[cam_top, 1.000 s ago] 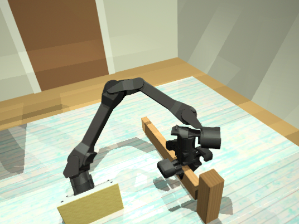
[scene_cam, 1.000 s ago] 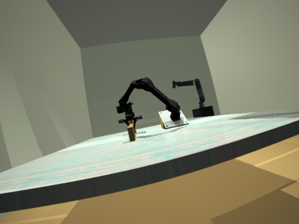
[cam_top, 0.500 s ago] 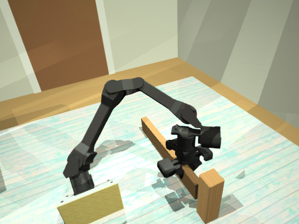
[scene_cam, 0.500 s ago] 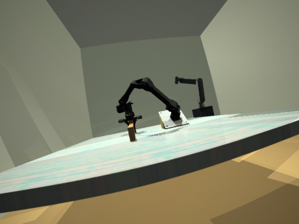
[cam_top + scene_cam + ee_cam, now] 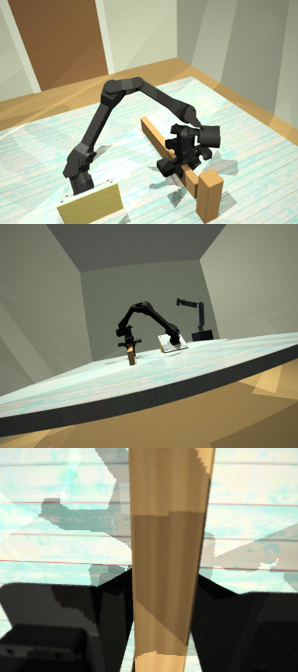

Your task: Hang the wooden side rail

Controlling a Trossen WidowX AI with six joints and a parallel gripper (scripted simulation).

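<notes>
Right now my gripper tip is 140 mm to the left of the headboard post, 50 mm below it and 10 mm past it.
</notes>
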